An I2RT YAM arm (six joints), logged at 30 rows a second.
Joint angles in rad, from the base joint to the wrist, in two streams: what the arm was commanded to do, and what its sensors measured. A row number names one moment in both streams.
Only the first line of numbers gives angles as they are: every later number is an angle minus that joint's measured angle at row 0.
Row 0, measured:
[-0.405 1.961 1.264 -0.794 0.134 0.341]
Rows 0 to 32, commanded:
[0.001 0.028 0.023 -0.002 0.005 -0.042]
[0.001 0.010 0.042 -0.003 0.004 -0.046]
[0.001 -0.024 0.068 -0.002 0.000 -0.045]
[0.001 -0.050 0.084 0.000 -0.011 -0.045]
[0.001 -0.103 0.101 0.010 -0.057 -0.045]
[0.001 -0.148 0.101 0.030 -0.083 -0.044]
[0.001 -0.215 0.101 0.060 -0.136 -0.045]
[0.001 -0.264 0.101 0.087 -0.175 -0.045]
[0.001 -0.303 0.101 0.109 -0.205 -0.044]
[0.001 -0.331 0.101 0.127 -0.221 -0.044]
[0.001 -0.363 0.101 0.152 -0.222 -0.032]
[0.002 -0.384 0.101 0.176 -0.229 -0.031]
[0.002 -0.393 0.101 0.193 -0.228 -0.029]
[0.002 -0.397 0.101 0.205 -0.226 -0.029]
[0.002 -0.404 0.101 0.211 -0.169 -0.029]
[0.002 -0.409 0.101 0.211 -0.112 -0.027]
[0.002 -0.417 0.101 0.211 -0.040 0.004]
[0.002 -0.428 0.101 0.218 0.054 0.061]
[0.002 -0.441 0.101 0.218 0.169 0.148]
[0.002 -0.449 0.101 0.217 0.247 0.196]
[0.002 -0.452 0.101 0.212 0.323 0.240]
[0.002 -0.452 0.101 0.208 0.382 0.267]
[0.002 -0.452 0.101 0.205 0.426 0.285]
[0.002 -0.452 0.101 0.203 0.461 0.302]
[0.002 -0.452 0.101 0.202 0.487 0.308]
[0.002 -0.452 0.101 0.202 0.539 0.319]
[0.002 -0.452 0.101 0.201 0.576 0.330]
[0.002 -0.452 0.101 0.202 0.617 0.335]
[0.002 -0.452 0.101 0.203 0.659 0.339]
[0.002 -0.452 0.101 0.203 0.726 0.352]
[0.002 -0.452 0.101 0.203 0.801 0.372]
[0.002 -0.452 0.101 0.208 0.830 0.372]
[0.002 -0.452 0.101 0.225 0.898 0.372]
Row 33, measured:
[0.000 -0.419 0.080 0.202 0.725 0.350]
